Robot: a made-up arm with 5 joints.
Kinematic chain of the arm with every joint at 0, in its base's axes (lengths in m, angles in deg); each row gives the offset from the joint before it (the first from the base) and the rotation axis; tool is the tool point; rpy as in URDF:
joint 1: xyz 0.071 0 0.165 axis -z
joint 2: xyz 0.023 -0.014 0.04 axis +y
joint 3: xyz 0.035 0 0.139 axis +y
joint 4: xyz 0.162 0 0.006 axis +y
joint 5: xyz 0.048 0.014 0 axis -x
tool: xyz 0 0 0 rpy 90 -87.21 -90
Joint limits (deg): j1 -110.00..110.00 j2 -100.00..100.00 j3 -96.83..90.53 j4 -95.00..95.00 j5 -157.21..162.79
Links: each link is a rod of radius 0.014 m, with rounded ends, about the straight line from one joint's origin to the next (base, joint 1, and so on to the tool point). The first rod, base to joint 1, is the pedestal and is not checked.
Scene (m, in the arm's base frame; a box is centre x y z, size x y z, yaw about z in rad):
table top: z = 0
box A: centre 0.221 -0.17 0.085 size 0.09 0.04 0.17 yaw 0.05
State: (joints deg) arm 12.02 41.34 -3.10 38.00 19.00
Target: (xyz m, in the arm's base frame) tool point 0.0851 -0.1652 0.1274
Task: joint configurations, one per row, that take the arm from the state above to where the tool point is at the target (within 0.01 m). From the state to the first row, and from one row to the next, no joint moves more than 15 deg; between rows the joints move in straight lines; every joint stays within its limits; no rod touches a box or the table.
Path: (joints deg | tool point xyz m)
1: 13.44 32.04 10.28 30.70 20.11 | 0.3280 -0.0614 0.1537
2: 14.87 22.75 23.65 23.41 21.22 | 0.3046 -0.0620 0.1614
3: 16.29 13.45 37.03 16.11 22.33 | 0.2785 -0.0606 0.1668
4: 17.71 4.15 50.40 8.81 23.44 | 0.2504 -0.0573 0.1697
5: 19.14 -5.14 63.78 1.51 24.56 | 0.2210 -0.0520 0.1697
6: 20.56 -14.44 77.15 -5.78 25.67 | 0.1909 -0.0450 0.1669
7: 21.98 -23.74 90.53 -13.08 26.78 | 0.1608 -0.0362 0.1611
8: 34.61 -13.58 80.05 0.79 25.22 | 0.1641 -0.0642 0.1579
9: 47.24 -3.42 69.56 14.67 23.67 | 0.1581 -0.0942 0.1527
10: 59.87 6.74 59.08 28.54 22.11 | 0.1424 -0.1230 0.1457
11: 72.49 16.90 48.60 42.42 20.56 | 0.1176 -0.1476 0.1372
12: 85.12 27.06 38.12 56.29 19.00 | 0.0851 -0.1652 0.1274

